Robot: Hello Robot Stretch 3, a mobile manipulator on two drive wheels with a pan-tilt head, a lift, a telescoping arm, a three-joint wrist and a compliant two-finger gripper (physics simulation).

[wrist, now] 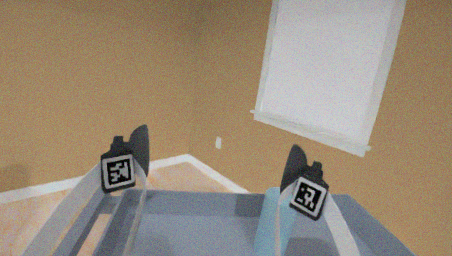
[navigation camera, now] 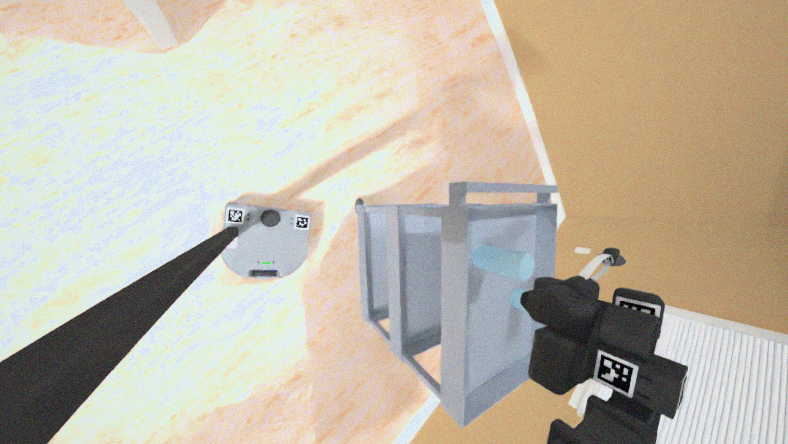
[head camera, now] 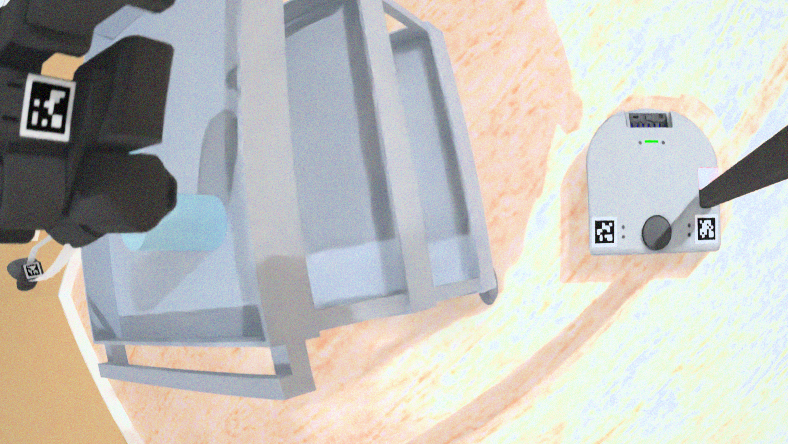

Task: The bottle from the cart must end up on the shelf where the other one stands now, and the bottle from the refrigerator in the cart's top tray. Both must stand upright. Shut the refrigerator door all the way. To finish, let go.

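Frame: origin at the robot's base, x ahead, y left, z up, level; metres.
Where they show: gripper, fingertip midpoint: (navigation camera: 610,288); robot's base at its link origin: (navigation camera: 270,217) (head camera: 654,231).
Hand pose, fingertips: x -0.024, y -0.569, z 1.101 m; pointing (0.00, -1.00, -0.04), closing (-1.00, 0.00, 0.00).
Things, the pixels of their centre, and the offset from my fingertips. "spot": a spot on its surface instead.
- grey cart at a spot on its surface: (head camera: 272,165) (navigation camera: 451,278) spot: 0.053 m back, 0.145 m left, 0.286 m down
- second light blue bottle at the middle of its body: (navigation camera: 536,304) 0.139 m back, 0.212 m right, 0.236 m down
The grey cart (head camera: 272,165) (navigation camera: 454,286) (wrist: 200,201) has a light blue bottle (head camera: 201,223) (navigation camera: 499,261) standing in its top tray. A second light blue bottle (navigation camera: 517,298) stands in that tray, mostly hidden by my wrist. One light blue bottle (wrist: 270,225) shows behind and below the right finger in the wrist view; I cannot tell which. My gripper (wrist: 218,152) is open and empty, its fingers well apart and above the tray, pointing towards the wall. In the head and navigation views my dark wrist partly hides the fingers. The refrigerator and its shelf do not show.
My mobile base (head camera: 650,182) (navigation camera: 267,242) stands on the floor, apart from the cart. Tan walls rise behind the cart, with a white window (wrist: 330,65) to the right. A white ribbed panel (navigation camera: 727,380) lies beyond my wrist.
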